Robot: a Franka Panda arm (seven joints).
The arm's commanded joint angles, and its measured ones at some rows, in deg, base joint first. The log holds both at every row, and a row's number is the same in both.
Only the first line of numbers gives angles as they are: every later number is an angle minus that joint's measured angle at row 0.
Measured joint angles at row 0: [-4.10, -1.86, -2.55, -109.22, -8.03, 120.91, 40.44]
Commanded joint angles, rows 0 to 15: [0.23, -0.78, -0.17, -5.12, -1.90, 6.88, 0.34]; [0.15, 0.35, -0.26, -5.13, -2.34, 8.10, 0.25]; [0.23, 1.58, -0.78, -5.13, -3.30, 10.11, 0.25]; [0.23, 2.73, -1.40, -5.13, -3.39, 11.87, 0.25]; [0.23, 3.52, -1.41, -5.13, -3.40, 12.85, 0.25]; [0.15, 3.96, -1.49, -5.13, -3.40, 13.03, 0.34]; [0.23, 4.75, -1.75, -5.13, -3.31, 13.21, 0.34]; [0.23, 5.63, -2.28, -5.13, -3.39, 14.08, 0.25]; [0.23, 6.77, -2.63, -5.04, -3.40, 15.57, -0.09]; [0.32, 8.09, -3.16, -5.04, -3.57, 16.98, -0.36]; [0.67, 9.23, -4.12, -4.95, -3.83, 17.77, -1.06]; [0.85, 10.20, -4.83, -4.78, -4.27, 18.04, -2.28]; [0.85, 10.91, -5.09, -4.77, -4.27, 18.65, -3.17]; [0.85, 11.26, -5.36, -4.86, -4.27, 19.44, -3.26]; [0.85, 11.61, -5.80, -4.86, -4.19, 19.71, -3.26]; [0.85, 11.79, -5.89, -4.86, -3.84, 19.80, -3.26]
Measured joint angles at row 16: [0.10, 10.98, -4.68, -5.15, -3.33, 18.68, -2.48]
